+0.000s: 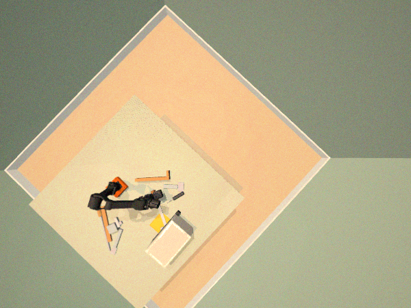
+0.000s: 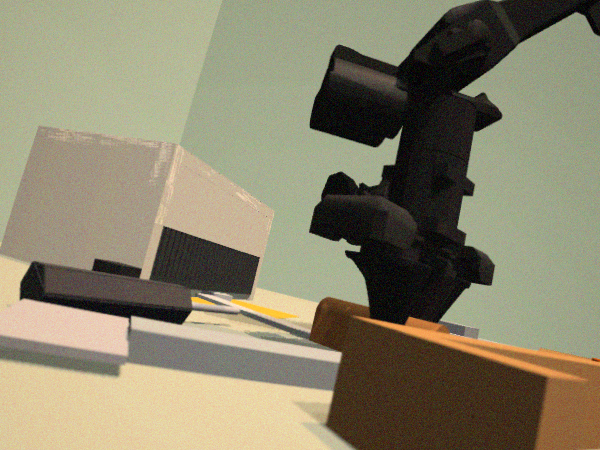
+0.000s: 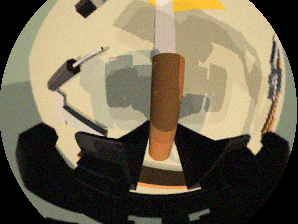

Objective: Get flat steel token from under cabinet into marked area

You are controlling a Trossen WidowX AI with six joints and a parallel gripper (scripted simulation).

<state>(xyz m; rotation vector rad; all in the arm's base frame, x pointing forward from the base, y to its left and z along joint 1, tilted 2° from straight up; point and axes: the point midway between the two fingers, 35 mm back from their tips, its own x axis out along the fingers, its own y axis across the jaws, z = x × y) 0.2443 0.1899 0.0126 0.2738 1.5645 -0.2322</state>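
Now: gripper tip 130 mm short of the dark screwdriver and 110 mm to the right of it. From my gripper tip the other things lie so: token (270 mm ahead, 120 mm to the right); then orange stick (50 mm behind, 470 mm to the right).
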